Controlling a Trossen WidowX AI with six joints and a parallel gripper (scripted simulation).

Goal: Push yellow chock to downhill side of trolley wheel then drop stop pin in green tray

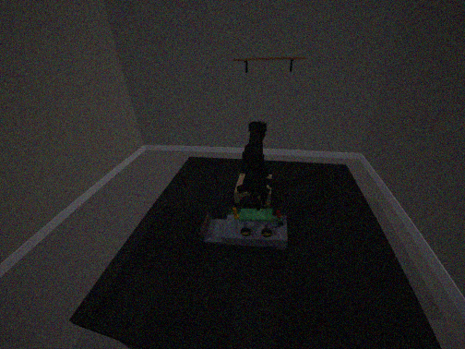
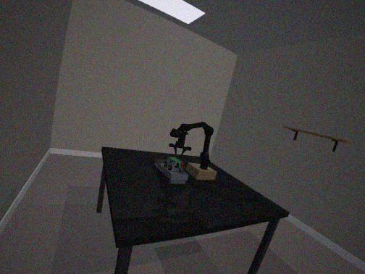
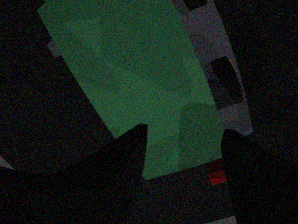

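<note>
My gripper tip is now 10 mm past the red-headed stop pin, 90 mm to the right of it and 50 mm above it. Also, from my gripper tip: yellow chock (30 mm behind, 110 mm to the right, 100 mm below); then trolley (20 mm ahead, 10 mm to the right, 70 mm below).
</note>
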